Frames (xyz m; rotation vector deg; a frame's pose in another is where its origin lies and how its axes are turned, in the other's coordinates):
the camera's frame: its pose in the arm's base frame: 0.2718 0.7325 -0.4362 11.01 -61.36 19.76
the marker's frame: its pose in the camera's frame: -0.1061 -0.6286 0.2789 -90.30 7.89 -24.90
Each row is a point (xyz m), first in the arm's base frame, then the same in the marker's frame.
Working: the arm's base frame: its pose in the marker's frame: 0.2776 -0.3361 0.1262 56.28 49.90 51.33

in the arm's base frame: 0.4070 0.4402 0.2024
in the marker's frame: 0.5149 0.0988 0.5199
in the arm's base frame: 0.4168 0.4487 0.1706
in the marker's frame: 0.4880 0.1198 0.5162
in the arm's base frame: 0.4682 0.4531 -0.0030
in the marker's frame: 0.3494 0.2204 0.4574
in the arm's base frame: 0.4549 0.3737 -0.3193
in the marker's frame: 0.0763 0.2814 0.2894
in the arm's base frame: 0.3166 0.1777 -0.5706
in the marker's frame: -0.1590 0.1757 0.0567
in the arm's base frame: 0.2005 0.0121 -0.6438
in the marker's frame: -0.2319 0.0448 -0.0976
